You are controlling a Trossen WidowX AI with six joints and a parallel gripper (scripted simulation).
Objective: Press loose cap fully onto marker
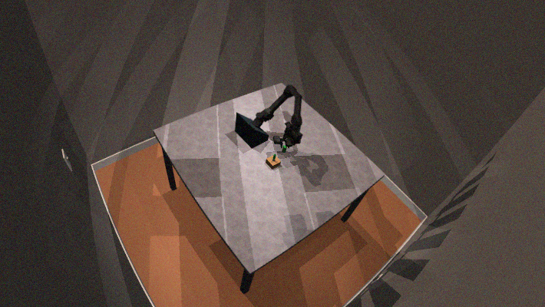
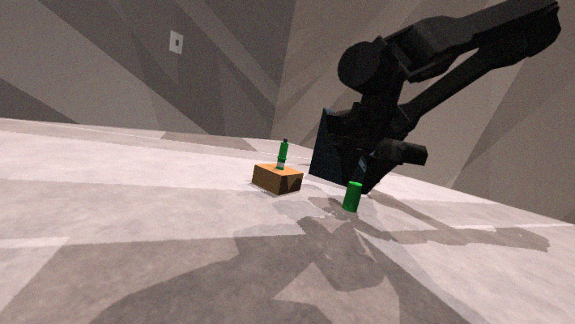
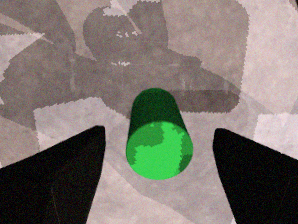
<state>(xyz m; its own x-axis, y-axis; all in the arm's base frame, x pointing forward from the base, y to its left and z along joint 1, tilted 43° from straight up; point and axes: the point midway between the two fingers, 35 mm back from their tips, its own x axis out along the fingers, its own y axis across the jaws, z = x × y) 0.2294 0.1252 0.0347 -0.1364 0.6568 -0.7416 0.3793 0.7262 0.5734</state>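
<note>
Now: the green cap 1 cm below my gripper tip. Round my gripper tip: orange-brown holder block (13 cm to the right, 6 cm ahead, 2 cm below).
</note>
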